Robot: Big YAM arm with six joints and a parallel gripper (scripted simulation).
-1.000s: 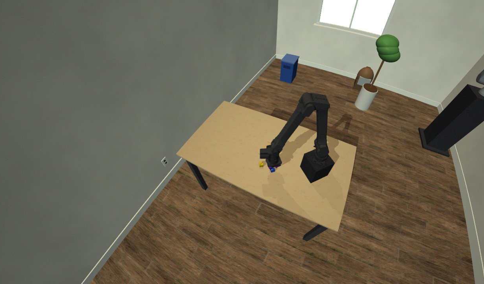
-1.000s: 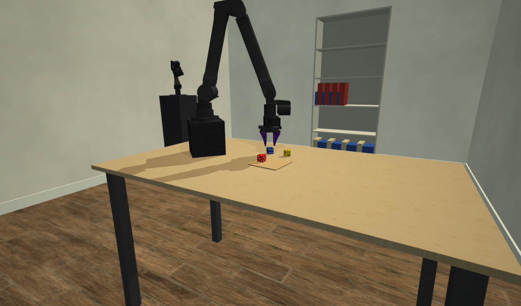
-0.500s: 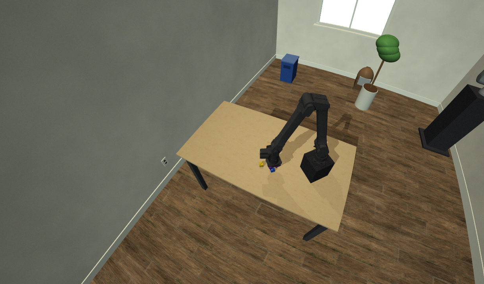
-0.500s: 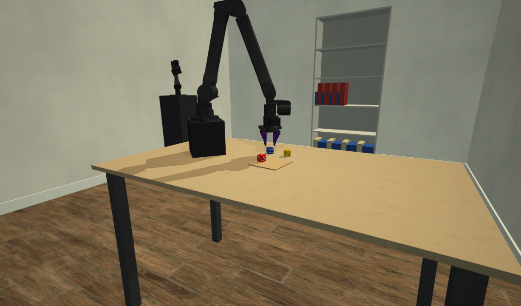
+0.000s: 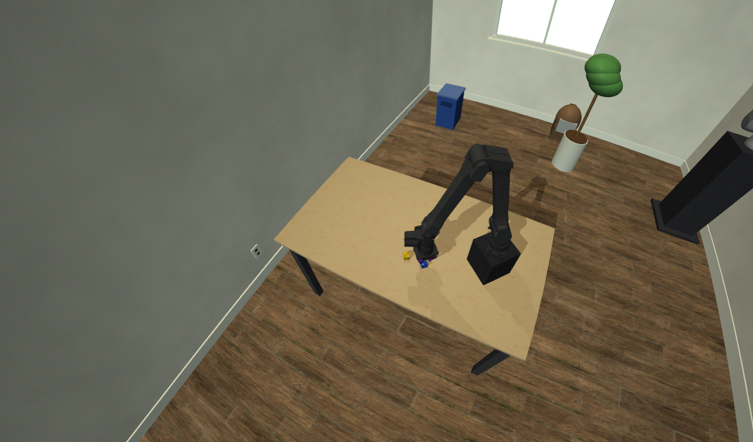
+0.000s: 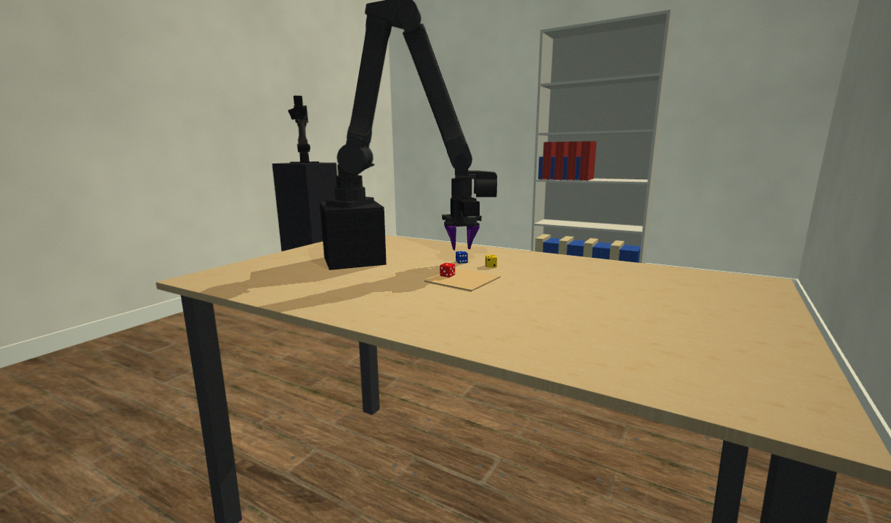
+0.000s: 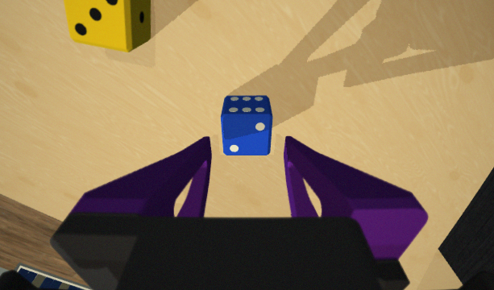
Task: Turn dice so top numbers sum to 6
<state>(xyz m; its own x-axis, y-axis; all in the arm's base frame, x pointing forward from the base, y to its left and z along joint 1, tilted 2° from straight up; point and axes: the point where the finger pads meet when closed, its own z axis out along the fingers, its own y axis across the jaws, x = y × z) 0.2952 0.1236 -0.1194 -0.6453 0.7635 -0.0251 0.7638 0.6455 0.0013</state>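
The blue die is 3 cm below my hand. Round my hand: red die: 3 cm ahead, 16 cm to the right, 3 cm below; then yellow die: 10 cm ahead, 1 cm to the right, 3 cm below; then tan mat: 8 cm ahead, 16 cm to the right, 4 cm below.
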